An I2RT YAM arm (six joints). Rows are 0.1 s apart.
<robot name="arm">
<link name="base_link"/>
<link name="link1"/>
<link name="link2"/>
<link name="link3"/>
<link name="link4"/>
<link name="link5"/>
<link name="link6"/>
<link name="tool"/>
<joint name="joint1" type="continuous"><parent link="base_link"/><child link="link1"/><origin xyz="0 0 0.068" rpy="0 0 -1.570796"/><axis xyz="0 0 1"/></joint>
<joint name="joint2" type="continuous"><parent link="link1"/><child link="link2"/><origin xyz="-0.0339 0.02 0.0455" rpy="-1.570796 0 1.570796"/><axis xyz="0 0 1"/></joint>
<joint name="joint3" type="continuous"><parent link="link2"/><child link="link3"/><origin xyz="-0.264 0 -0.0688" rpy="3.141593 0 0"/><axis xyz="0 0 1"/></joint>
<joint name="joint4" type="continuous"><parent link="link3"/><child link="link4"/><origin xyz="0.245 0.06 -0.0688" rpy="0 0 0"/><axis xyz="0 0 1"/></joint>
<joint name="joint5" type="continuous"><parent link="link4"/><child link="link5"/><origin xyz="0.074 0.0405 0.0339" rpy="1.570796 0 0"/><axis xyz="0 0 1"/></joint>
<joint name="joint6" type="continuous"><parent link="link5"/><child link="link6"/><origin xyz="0.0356 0 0.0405" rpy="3.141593 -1.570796 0"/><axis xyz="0 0 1"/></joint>
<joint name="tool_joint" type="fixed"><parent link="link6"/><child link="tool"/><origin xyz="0 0 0" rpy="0 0 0"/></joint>
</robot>
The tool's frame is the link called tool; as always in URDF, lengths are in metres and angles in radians. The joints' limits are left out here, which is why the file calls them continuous.
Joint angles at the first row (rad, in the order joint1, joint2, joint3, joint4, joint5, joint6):
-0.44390, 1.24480, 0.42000, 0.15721, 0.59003, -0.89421
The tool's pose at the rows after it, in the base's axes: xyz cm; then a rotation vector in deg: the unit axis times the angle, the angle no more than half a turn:
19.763 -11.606 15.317 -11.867 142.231 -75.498
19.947 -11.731 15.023 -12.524 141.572 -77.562
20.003 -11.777 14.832 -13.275 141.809 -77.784
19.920 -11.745 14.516 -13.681 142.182 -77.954
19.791 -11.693 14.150 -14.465 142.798 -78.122
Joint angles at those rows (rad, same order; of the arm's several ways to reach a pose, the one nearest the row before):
-0.44485, 1.27610, 0.40916, 0.18899, 0.58705, -0.89869
-0.44407, 1.30009, 0.40062, 0.24174, 0.60457, -0.92449
-0.44483, 1.31115, 0.39886, 0.25298, 0.60454, -0.93485
-0.44479, 1.31974, 0.39028, 0.26520, 0.60724, -0.93952
-0.44484, 1.32826, 0.38038, 0.27518, 0.60978, -0.94775

